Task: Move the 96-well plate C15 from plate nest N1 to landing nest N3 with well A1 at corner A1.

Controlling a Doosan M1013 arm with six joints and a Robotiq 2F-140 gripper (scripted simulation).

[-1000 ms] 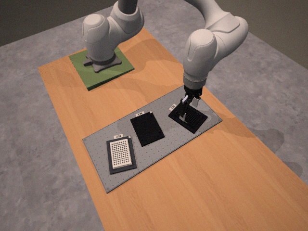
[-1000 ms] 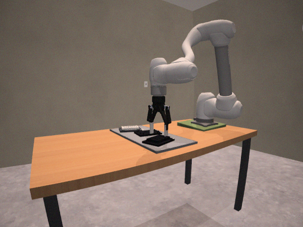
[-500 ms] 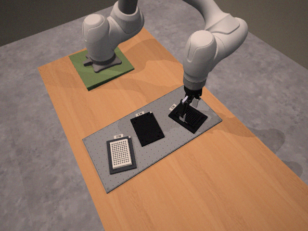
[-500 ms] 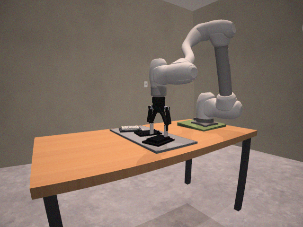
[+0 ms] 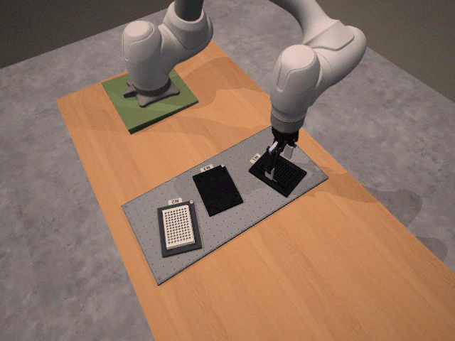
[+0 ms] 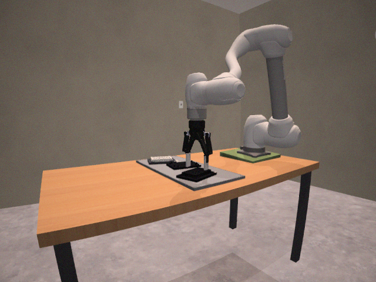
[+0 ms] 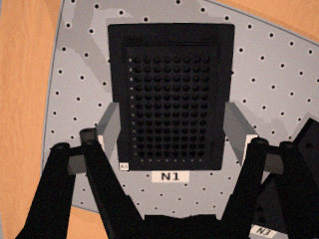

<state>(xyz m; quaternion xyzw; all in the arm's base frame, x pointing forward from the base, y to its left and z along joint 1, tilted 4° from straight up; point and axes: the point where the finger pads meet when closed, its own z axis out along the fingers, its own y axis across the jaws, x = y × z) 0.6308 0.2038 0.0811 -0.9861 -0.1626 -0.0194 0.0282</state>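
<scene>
My hand is 4 cm above the black 96-well plate C15. From my hand the other things lie so: black plate nest N1: 6 cm below; black landing nest N3: 21 cm to the right, 6 cm below, 5 cm behind; N1 label: 9 cm behind, 6 cm below, 3 cm to the right.
</scene>
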